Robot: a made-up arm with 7 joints.
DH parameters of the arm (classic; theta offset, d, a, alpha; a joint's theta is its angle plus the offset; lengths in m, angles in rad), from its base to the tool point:
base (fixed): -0.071 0 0 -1.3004
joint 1: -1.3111 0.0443 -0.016 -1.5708
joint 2: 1.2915 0 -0.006 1.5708
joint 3: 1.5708 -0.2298 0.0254 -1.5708
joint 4: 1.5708 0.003 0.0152 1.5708
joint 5: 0 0.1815 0.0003 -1.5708
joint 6: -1.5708 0 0.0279 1.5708
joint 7: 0 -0.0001 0 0
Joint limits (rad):
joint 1: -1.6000..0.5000
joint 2: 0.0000..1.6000
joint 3: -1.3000..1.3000
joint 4: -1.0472..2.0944
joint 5: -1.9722..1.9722
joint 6: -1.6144..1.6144
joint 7: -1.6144..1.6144
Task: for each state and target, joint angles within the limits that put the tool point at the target. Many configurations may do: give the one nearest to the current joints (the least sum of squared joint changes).
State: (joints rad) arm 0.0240 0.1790 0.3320 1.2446 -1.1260 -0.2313 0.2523
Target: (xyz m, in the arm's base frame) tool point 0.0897 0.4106 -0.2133
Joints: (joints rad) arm -0.0840 0.8842 0.5251 0.9411 -1.1195 -0.3023 0.2523
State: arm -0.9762 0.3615 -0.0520 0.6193 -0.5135 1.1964 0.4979
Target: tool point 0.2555 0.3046 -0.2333
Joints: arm -0.6421 0.7858 0.0576 0.9920 -0.4569 1.0910 0.4979
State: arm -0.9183 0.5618 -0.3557 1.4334 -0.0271 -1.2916 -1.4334
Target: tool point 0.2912 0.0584 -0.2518
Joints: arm -0.6733 0.3961 -0.4957 0.6738 -0.0028 -1.5320 -1.4334
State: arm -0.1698 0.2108 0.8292 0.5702 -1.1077 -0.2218 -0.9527
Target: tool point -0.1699 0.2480 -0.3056
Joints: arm 0.4444 0.0446 1.0656 0.5194 -1.1085 -0.2733 -0.9527
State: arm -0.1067 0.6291 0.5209 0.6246 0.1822 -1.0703 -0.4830
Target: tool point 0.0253 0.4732 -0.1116
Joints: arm -0.0221 1.2279 0.7138 1.3385 0.1708 -0.2136 -0.4830
